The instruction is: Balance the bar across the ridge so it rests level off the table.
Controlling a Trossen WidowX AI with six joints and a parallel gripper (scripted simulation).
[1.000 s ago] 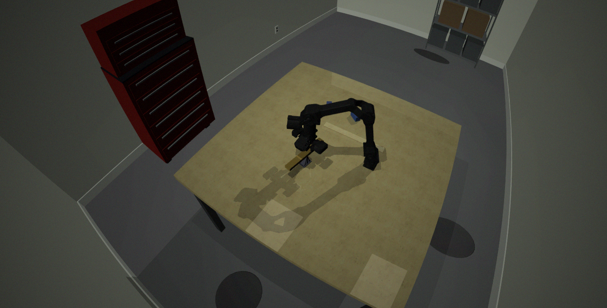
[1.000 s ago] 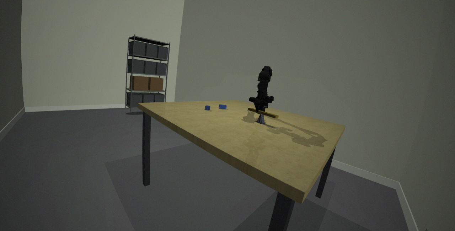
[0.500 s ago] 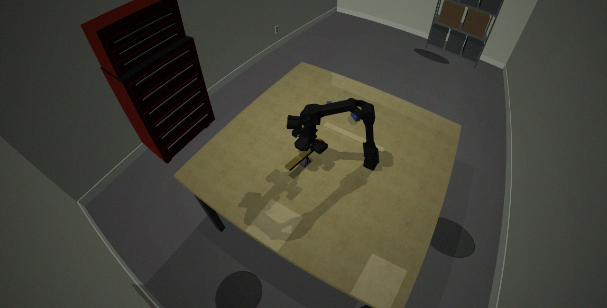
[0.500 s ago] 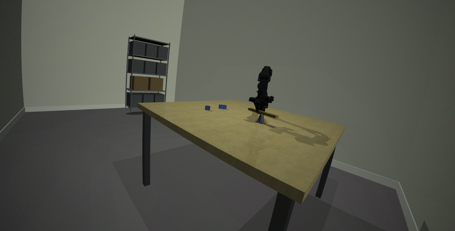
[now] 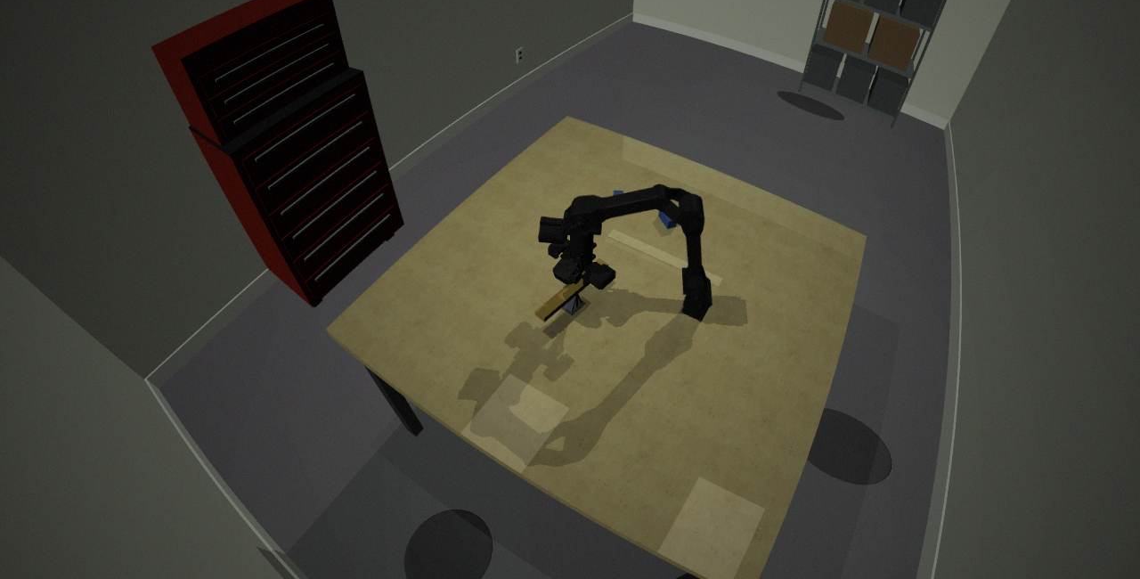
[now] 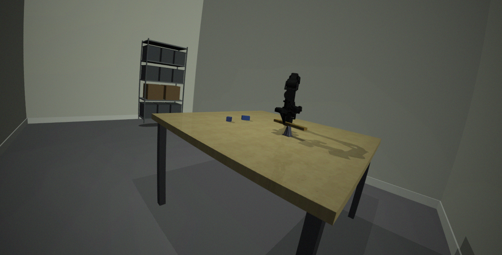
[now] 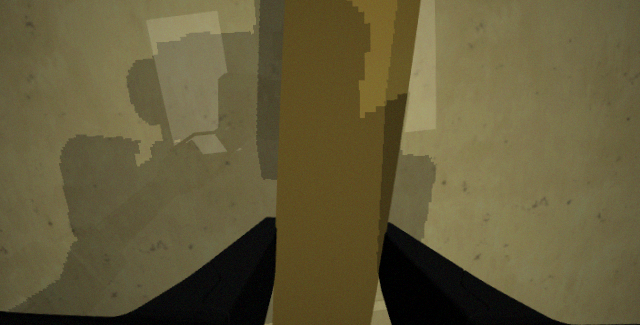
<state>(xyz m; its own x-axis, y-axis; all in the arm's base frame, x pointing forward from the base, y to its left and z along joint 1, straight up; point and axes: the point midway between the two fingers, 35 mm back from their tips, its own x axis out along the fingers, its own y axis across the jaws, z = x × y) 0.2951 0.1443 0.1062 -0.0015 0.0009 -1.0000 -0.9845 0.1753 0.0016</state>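
Now: gripper tip 3 cm to the right of the long wooden bar and 1 cm short of it.
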